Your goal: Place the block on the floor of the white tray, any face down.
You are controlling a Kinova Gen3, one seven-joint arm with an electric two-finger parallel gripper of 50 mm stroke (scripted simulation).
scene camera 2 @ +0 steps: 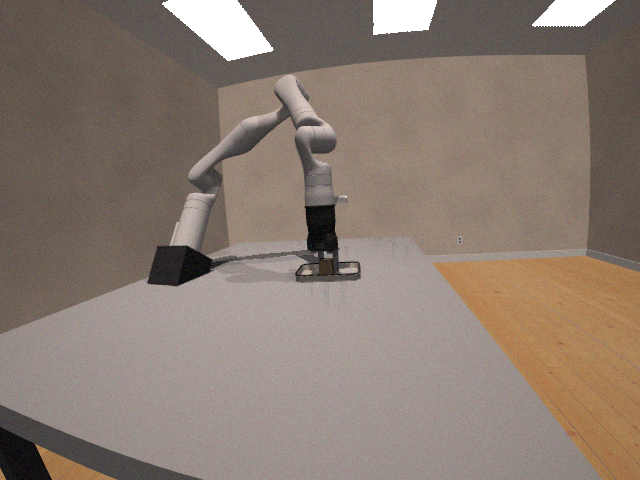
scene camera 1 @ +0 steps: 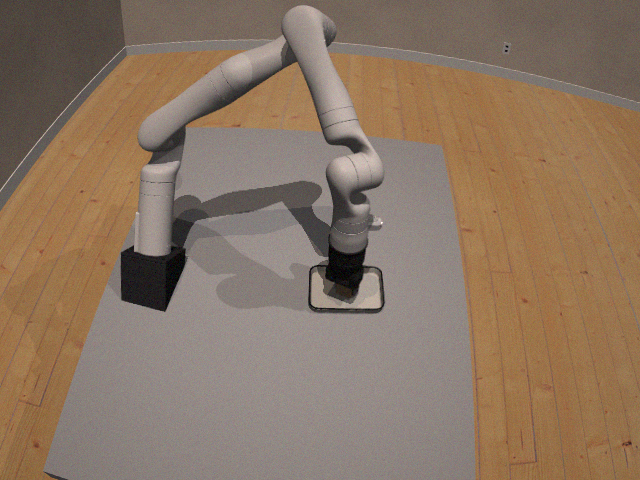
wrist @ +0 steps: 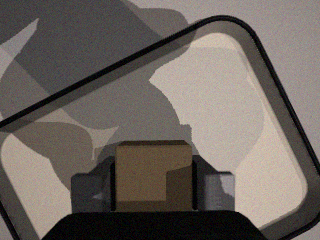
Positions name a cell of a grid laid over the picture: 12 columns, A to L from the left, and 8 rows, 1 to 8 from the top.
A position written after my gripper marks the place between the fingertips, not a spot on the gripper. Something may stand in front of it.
My gripper shows in scene camera 2 (G5), in scene camera 1 (G5) and in the wrist view (F6). A white tray shows in scene camera 2 (G5), in scene camera 1 (G5) and in the wrist view (H3).
